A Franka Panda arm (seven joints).
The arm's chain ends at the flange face. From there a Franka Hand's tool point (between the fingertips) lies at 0.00 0.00 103.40 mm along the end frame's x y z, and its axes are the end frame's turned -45 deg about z.
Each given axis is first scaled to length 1.
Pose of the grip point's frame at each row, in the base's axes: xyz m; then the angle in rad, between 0 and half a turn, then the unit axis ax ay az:
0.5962, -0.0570, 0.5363, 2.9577, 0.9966, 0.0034, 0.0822
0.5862, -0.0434, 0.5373, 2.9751, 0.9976, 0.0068, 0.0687
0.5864, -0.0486, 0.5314, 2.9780, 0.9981, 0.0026, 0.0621
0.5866, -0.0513, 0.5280, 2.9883, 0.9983, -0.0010, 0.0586
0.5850, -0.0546, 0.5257, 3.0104, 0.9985, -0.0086, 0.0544
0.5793, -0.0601, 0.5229, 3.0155, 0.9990, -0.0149, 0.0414
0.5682, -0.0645, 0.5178, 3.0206, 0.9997, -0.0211, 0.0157
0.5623, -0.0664, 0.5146, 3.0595, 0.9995, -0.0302, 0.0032
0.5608, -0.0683, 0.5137, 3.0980, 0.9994, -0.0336, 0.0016
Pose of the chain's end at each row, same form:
0.5793, -0.0382, 0.6366, 3.0345, 0.9195, -0.3772, 0.1109
0.5720, -0.0264, 0.6383, 3.0403, 0.9223, -0.3747, 0.0952
0.5736, -0.0318, 0.6326, 3.0379, 0.9212, -0.3788, 0.0886
0.5746, -0.0355, 0.6295, 3.0448, 0.9203, -0.3823, 0.0834
0.5739, -0.0410, 0.6276, 3.0620, 0.9179, -0.3895, 0.0753
0.5710, -0.0470, 0.6251, 3.0568, 0.9163, -0.3956, 0.0623
0.5652, -0.0520, 0.6204, 3.0418, 0.9149, -0.4018, 0.0377
0.5619, -0.0579, 0.6176, 3.0682, 0.9117, -0.4103, 0.0187
0.5606, -0.0638, 0.6170, 3.1025, 0.9105, -0.4135, 0.0098

